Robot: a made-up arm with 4 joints.
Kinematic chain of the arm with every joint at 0, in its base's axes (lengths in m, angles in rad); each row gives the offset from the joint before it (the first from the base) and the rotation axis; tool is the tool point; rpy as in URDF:
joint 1: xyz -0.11 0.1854 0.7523 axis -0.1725 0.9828 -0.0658
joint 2: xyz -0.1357 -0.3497 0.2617 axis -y
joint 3: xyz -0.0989 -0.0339 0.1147 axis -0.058 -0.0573 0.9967
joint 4: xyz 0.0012 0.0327 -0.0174 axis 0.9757 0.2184 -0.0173
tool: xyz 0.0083 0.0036 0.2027 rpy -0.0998 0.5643 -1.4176
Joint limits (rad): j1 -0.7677..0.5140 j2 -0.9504..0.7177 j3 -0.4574..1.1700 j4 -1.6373..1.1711
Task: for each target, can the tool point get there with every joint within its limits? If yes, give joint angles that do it. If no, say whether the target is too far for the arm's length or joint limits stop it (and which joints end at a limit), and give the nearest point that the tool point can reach.
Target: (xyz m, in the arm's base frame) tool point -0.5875 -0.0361 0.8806
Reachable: yes | joints -0.5606 0.5262 -0.0469 -1.0024
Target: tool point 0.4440 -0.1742 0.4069
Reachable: no: joint limits stop it (at a limit: joint 1, joint 2, joint 3, joint 4) | nearest point 0.0897 -0.1858 1.0554 | short by 0.739 m
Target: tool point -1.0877 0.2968 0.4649
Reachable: no: too far | nearest point -0.6314 -0.0868 0.6689 | short by 0.630 m
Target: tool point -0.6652 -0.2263 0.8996
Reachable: yes | joints -0.6619 0.3462 0.8807 0.0449
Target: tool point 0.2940 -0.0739 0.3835
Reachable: no: joint limits stop it (at a limit: joint 1, joint 2, joint 3, joint 4) | nearest point 0.0897 -0.1858 1.0554 | short by 0.711 m
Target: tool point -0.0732 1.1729 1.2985
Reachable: no: too far | nearest point -0.0939 0.0782 1.2307 | short by 1.097 m
